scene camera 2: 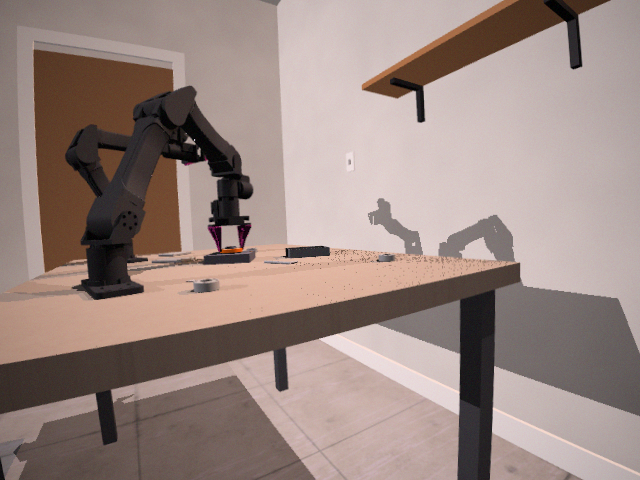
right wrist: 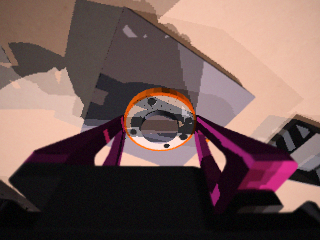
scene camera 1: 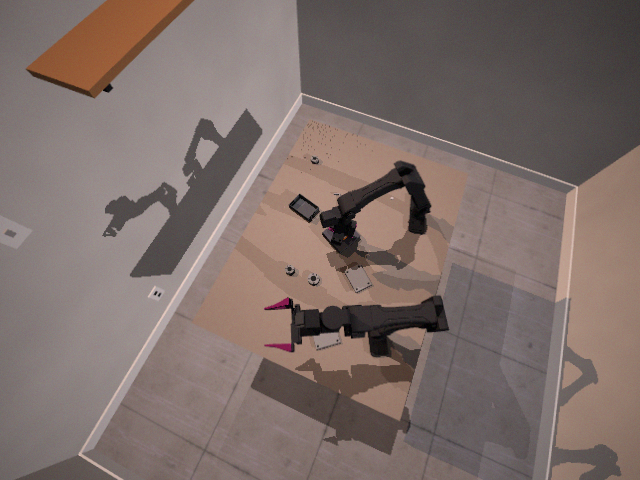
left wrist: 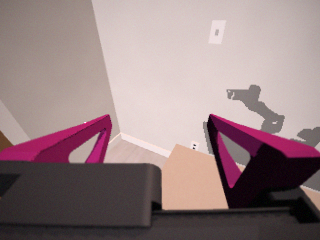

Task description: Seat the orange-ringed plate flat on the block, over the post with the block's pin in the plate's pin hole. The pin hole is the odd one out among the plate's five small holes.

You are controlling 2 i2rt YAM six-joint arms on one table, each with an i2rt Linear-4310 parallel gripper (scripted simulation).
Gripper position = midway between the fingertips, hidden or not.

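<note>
I can see my left gripper [left wrist: 159,119], and my right gripper [scene camera 2: 231,251] [right wrist: 160,120] is visible to me as well. There is a dark block [right wrist: 141,56] too, though in the left wrist view the block is out of frame.
</note>
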